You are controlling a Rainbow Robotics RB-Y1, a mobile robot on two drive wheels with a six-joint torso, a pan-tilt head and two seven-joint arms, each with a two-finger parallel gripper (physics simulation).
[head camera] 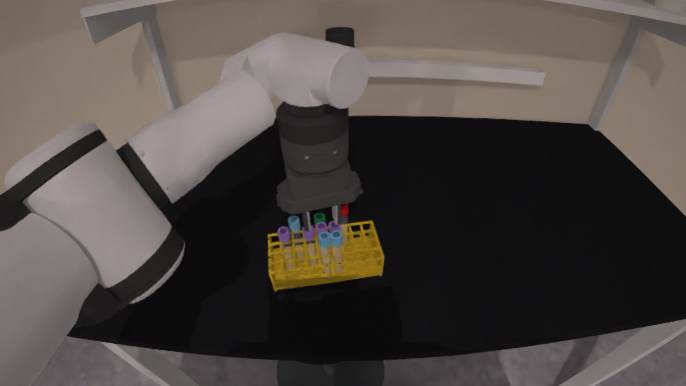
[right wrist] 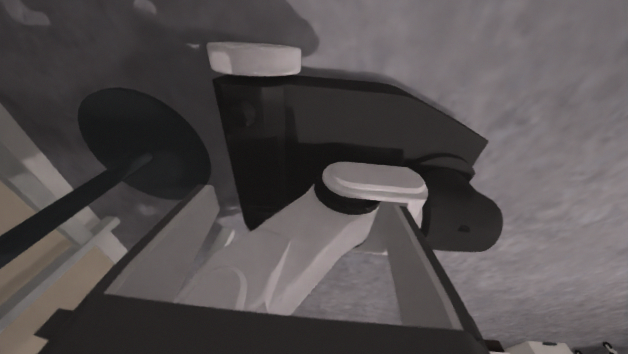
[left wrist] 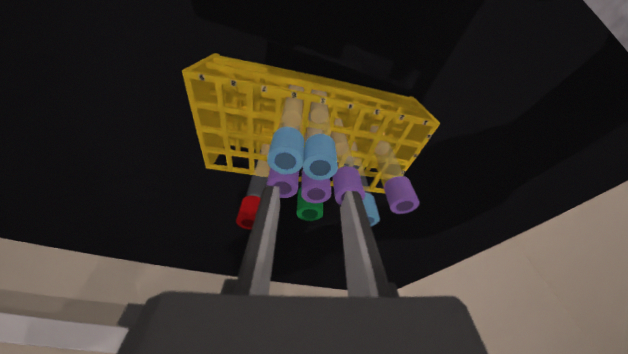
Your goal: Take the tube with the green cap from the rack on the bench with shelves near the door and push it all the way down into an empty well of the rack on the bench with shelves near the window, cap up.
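Places are measured from the robot's base along level axes (x back, y right, z up), in centimetres.
Pixels of known places: left gripper, between the fingertips: (head camera: 322,223) (left wrist: 311,198); right gripper, between the fingertips: (right wrist: 302,206).
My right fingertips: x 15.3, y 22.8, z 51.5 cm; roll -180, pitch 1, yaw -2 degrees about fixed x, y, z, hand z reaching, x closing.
Observation:
Ahead of a thing's pixels: the offset from my right fingertips to its top centre. "pt": to the spot under its first point. Level surfaces: height alone.
The tube with the green cap {dx -56.3, dy -27.6, dz +51.9 cm} (head camera: 319,218) (left wrist: 310,209) stands cap up in the back row of the yellow rack {dx -55.2, dy -27.3, dz +45.6 cm} (head camera: 330,280) (left wrist: 320,80), behind the purple caps. My left gripper (head camera: 321,226) (left wrist: 311,198) is partly open above the rack, fingers pointing down, with nothing gripped. In the left wrist view the green cap shows between its fingers, beyond a purple cap {dx -54.2, dy -27.2, dz +51.9 cm} (left wrist: 316,187). The lower part of the green-capped tube is hidden. My right gripper (right wrist: 302,206) is open and empty over the floor, away from the bench top. Which bench this is cannot be told.
A red-capped tube {pt dx -58.4, dy -23.6, dz +51.3 cm} (head camera: 344,210) (left wrist: 248,212) stands close beside one left finger. Two blue-capped tubes {dx -52.5, dy -24.7, dz +51.9 cm} (left wrist: 286,150) {dx -52.1, dy -26.7, dz +51.9 cm} (left wrist: 320,156) stand in front, and purple ones {dx -53.8, dy -29.3, dz +51.9 cm} (left wrist: 348,184) {dx -53.0, dy -33.4, dz +51.9 cm} (left wrist: 401,194) stand near the other finger. The black bench top {dz +39.9 cm} (head camera: 500,225) surrounds the rack. A shelf (head camera: 600,9) is above.

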